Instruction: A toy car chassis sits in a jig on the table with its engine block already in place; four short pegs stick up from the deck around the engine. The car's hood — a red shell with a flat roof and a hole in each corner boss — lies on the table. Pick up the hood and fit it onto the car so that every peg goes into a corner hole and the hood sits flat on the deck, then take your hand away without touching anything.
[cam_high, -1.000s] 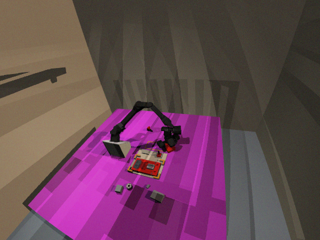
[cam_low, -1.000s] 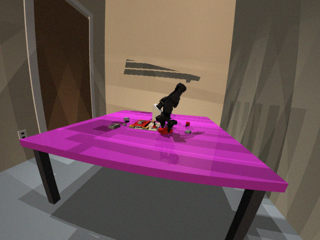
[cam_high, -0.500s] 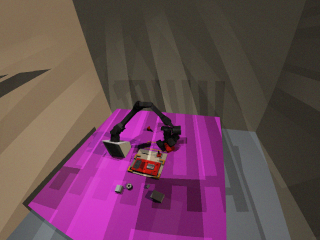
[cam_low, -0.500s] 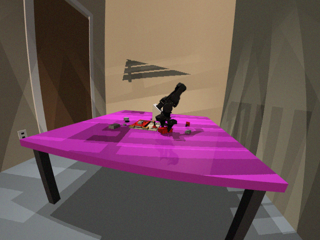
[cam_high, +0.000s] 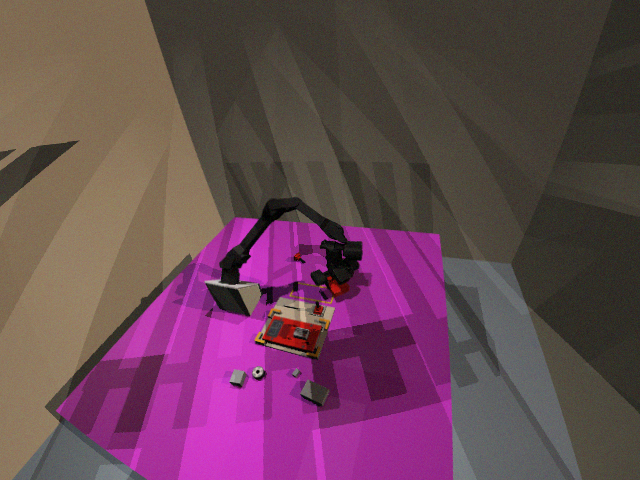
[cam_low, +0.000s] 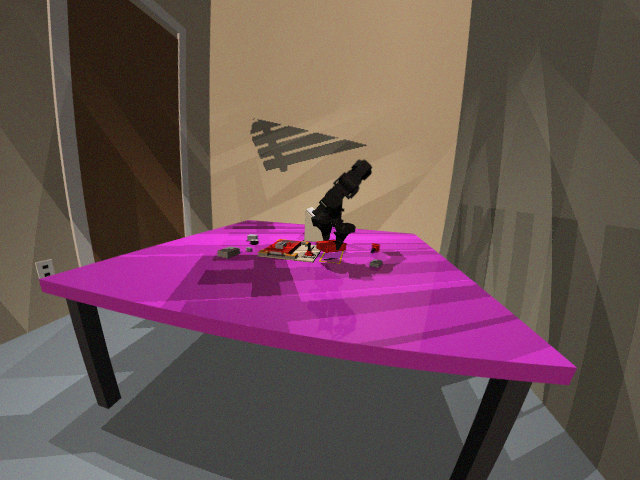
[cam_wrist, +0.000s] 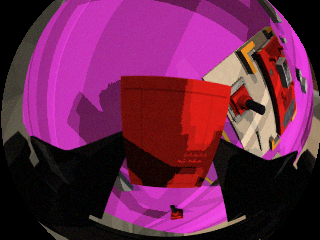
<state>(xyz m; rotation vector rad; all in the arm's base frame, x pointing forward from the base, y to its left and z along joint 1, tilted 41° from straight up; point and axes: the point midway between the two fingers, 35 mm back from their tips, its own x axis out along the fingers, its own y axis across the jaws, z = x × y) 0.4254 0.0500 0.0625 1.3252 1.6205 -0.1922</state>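
The grey engine block is 11 cm behind my gripper tip, 21 cm to the right of it and 4 cm below it. From my gripper tip the other things lie so: red hood (1 cm above).
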